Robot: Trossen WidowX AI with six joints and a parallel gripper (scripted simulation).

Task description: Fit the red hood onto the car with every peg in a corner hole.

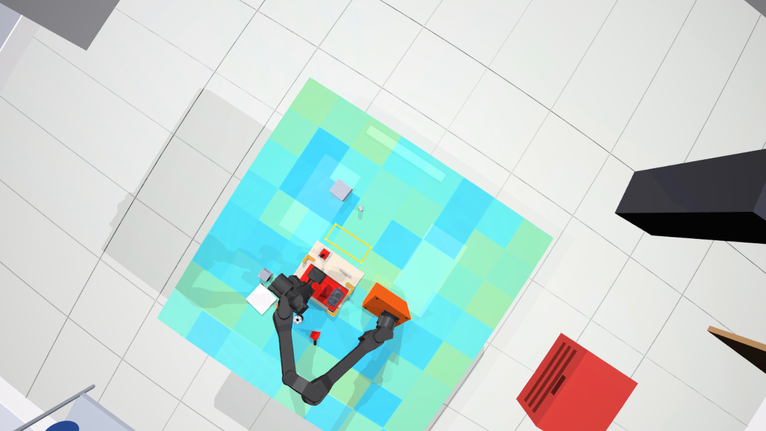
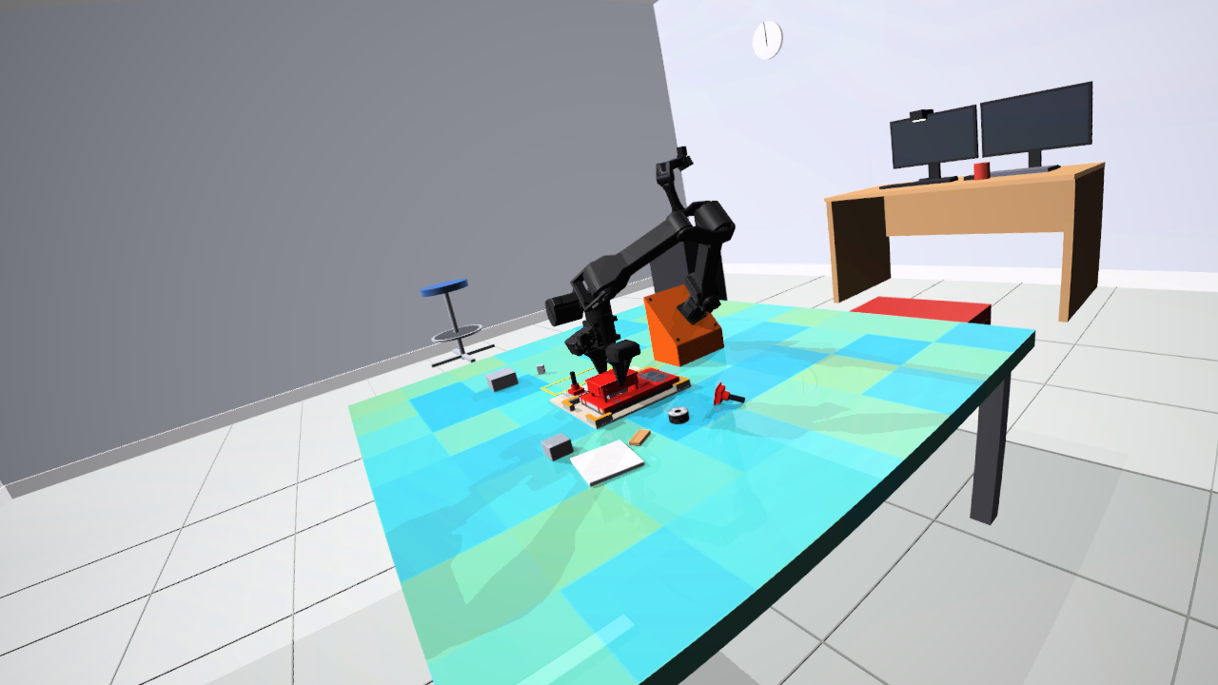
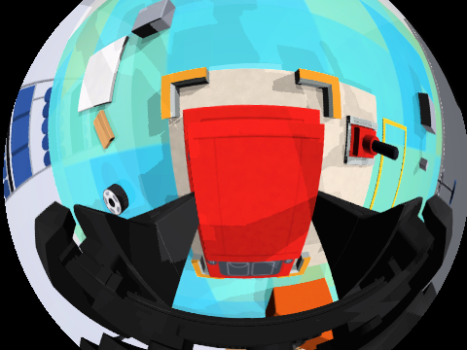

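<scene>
The beige jig lies 2 cm behind my gripper tip, 2 cm to the right of it and 4 cm below it. From my gripper tip the other things lie so: red hood (1 cm above); then black wheel (1 cm behind, 18 cm to the left, 4 cm below); then wooden chip (8 cm ahead, 17 cm to the left, 5 cm below).
</scene>
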